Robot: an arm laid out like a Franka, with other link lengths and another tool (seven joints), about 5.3 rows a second.
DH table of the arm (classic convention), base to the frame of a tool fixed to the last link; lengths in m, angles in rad. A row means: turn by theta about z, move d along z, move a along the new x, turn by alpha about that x. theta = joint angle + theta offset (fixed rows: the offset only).
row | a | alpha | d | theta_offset
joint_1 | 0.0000 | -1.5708 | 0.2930 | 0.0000
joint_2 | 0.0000 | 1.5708 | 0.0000 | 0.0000
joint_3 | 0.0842 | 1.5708 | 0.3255 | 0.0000
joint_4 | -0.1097 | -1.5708 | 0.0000 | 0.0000
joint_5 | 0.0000 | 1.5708 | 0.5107 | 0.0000
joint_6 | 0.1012 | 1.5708 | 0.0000 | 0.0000
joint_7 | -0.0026 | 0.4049 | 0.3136 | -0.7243
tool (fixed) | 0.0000 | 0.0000 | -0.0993 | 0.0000
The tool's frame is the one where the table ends.
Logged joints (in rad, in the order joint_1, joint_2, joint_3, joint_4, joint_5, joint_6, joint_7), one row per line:
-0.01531, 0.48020, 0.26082, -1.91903, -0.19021, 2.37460, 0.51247
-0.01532, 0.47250, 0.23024, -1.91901, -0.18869, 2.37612, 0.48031
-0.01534, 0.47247, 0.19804, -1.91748, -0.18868, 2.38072, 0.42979
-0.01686, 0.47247, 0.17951, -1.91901, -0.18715, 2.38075, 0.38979
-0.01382, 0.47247, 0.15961, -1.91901, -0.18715, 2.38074, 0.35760
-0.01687, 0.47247, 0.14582, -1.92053, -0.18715, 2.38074, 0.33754
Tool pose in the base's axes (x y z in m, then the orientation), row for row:
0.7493, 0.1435, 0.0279, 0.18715, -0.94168, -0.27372, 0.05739
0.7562, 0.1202, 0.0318, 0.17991, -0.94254, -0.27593, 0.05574
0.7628, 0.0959, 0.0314, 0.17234, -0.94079, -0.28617, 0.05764
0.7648, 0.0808, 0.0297, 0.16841, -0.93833, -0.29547, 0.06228
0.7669, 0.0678, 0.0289, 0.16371, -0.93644, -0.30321, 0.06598
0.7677, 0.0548, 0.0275, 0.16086, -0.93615, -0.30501, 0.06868
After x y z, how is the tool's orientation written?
As a quaternion, w x y z.
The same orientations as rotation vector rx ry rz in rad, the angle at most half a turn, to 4 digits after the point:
-2.6506, -0.7705, 0.1615
-2.6635, -0.7798, 0.1575
-2.6696, -0.8120, 0.1636
-2.6684, -0.8402, 0.1771
-2.6699, -0.8645, 0.1881
-2.6733, -0.8710, 0.1961

